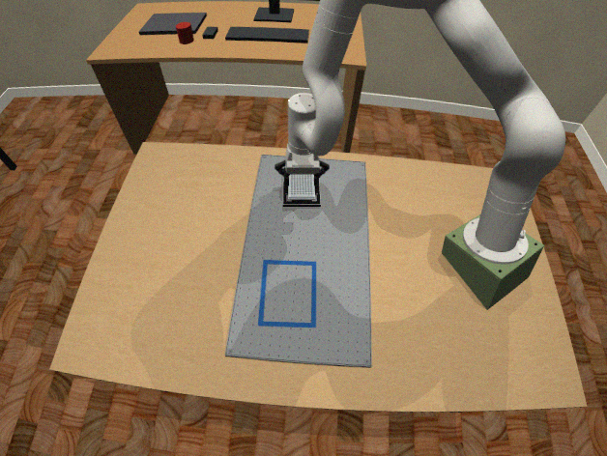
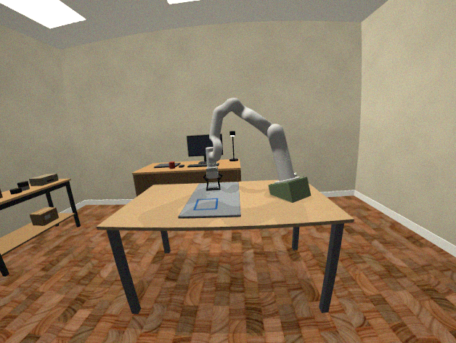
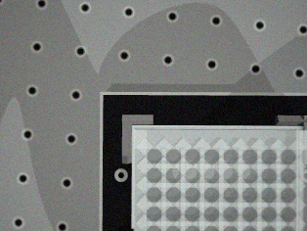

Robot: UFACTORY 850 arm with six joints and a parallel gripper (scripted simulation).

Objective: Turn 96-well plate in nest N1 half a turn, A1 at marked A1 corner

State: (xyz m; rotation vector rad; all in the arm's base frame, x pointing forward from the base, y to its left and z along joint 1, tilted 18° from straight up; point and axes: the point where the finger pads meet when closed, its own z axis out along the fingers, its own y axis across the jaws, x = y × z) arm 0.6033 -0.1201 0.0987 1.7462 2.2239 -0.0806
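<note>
My gripper is now 1 cm above the 96-well plate. Also, from my hand: plate nest (3 cm below).
</note>
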